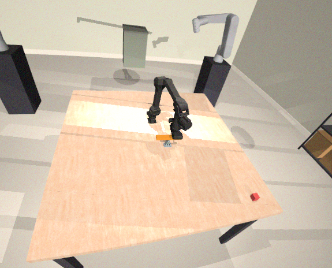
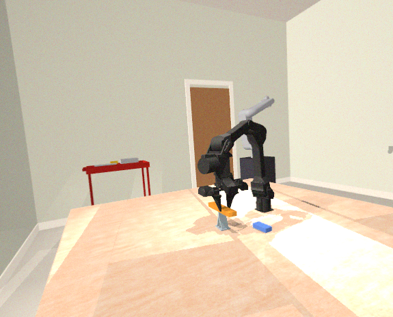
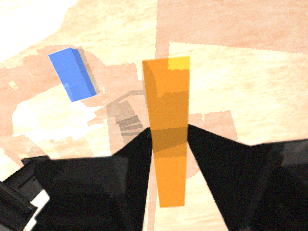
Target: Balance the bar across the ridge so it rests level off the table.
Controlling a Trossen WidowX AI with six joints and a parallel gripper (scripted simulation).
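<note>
The orange bar lies 3 cm to the right of my gripper tip. The rest, counted from my gripper tip: red cube: 47 cm ahead, 41 cm to the left, 6 cm below; blue block: 12 cm behind, 7 cm to the left, 7 cm below.
</note>
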